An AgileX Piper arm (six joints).
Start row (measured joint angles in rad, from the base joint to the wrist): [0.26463 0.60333 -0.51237 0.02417 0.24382 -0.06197]
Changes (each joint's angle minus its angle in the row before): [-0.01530 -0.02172 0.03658 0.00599 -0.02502 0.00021]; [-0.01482 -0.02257 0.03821 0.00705 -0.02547 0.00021]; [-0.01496 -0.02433 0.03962 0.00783 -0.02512 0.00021]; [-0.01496 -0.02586 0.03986 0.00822 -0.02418 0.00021]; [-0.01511 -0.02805 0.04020 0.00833 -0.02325 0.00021]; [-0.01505 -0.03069 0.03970 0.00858 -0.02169 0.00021]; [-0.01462 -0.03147 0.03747 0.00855 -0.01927 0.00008]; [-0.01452 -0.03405 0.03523 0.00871 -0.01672 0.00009]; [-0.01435 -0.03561 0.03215 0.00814 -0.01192 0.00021]
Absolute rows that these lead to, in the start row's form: [0.24933 0.58161 -0.47579 0.03016 0.21880 -0.06176]; [0.23451 0.55904 -0.43758 0.03721 0.19333 -0.06155]; [0.21955 0.53471 -0.39796 0.04504 0.16821 -0.06134]; [0.20459 0.50885 -0.35810 0.05326 0.14403 -0.06113]; [0.18948 0.48080 -0.31790 0.06159 0.12078 -0.06092]; [0.17443 0.45011 -0.27820 0.07017 0.09909 -0.06071]; [0.15981 0.41864 -0.24073 0.07872 0.07982 -0.06063]; [0.14529 0.38459 -0.20550 0.08743 0.06310 -0.06054]; [0.13094 0.34898 -0.17335 0.09557 0.05118 -0.06033]
